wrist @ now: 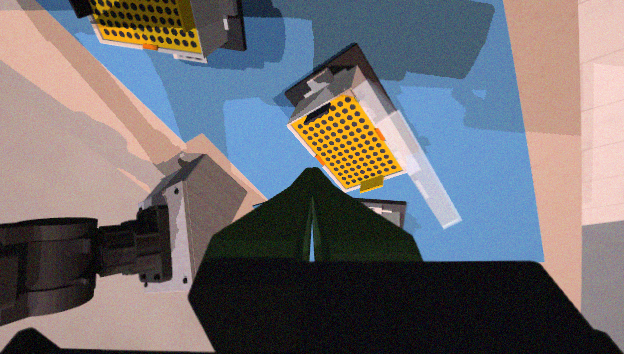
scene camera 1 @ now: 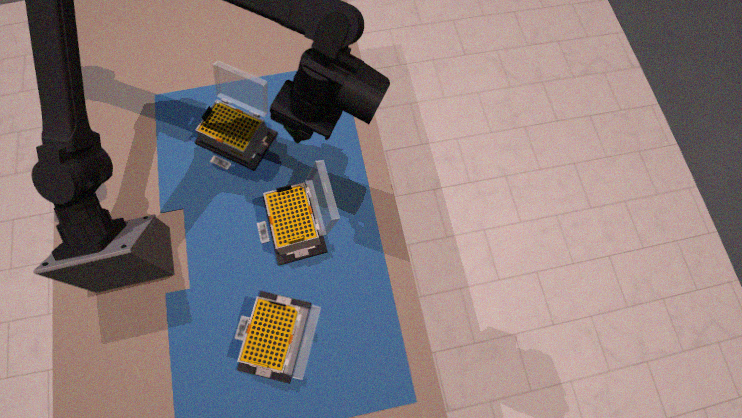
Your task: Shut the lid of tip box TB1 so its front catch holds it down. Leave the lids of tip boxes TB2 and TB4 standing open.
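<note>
The gripper appears at (scene camera 1: 298,140) and again at (wrist: 312,178), and the scene also includes a blue mat (wrist: 452,77).
</note>
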